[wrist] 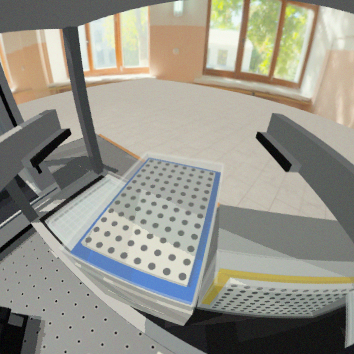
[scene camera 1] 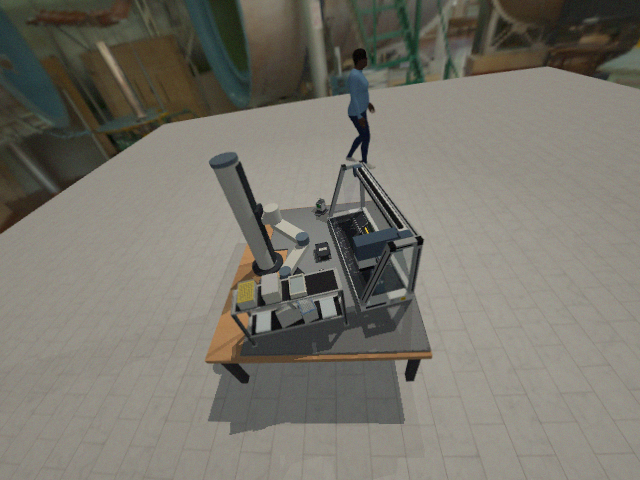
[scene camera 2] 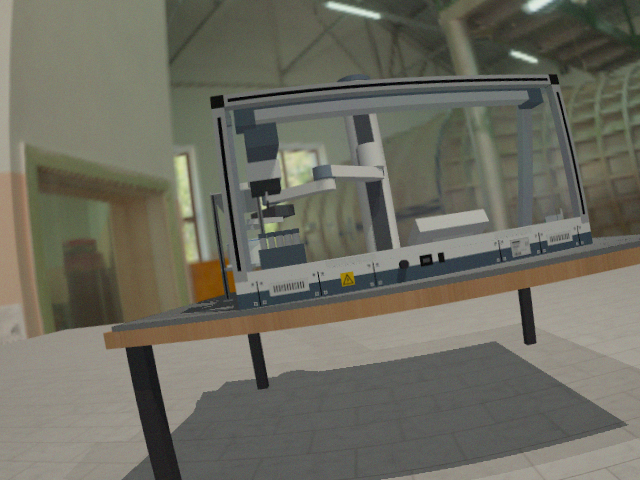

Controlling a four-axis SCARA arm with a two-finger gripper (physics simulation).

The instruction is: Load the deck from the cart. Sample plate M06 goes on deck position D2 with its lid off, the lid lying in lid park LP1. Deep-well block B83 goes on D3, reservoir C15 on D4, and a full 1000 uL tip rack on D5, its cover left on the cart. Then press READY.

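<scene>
My gripper [wrist: 161, 118] is open and empty, its fingers wide apart above and to either side of a blue-edged tip rack [wrist: 155, 215] [scene camera 1: 307, 307] with a clear cover. The rack sits on the cart's lower shelf. A yellow-edged tip rack [wrist: 285, 295] stands beside it, and a clear plate [wrist: 82, 212] [scene camera 1: 328, 306] on its other side. In scene camera 1 the gripper is hidden behind the cart [scene camera 1: 345, 308]. The upper shelf holds a yellow-topped rack [scene camera 1: 247, 292], a pale box [scene camera 1: 270, 286] and a framed plate [scene camera 1: 297, 285]. Labels M06, B83 and C15 cannot be read.
A cart post [wrist: 82, 100] stands close beyond the left finger. The framed deck machine [scene camera 1: 419, 263] [scene camera 2: 568, 155] stands beside the cart, with a blue gantry head [scene camera 1: 373, 243] over its deck. A dark block [scene camera 1: 322, 250] lies between arm and deck. A person [scene camera 1: 358, 93] is on the floor behind the table.
</scene>
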